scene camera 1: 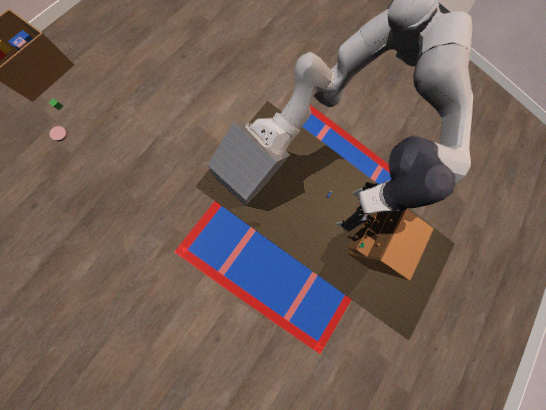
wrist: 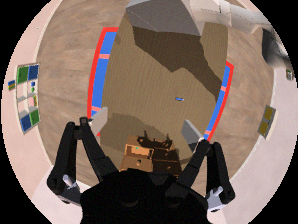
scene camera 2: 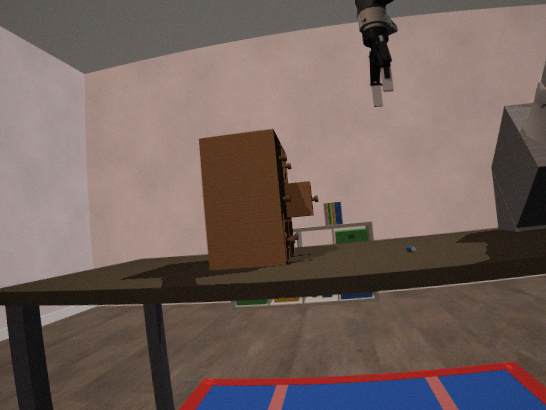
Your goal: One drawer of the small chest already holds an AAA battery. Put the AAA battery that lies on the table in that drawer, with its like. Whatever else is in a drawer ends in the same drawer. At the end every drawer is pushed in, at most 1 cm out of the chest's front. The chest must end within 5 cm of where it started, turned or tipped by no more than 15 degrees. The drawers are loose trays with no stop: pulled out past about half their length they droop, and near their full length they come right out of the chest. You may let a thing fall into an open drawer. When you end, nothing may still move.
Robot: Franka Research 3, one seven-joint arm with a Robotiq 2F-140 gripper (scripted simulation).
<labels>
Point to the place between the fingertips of my gripper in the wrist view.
145,120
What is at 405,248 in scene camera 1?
A small wooden chest.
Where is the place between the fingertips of my gripper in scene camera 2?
383,99
</labels>
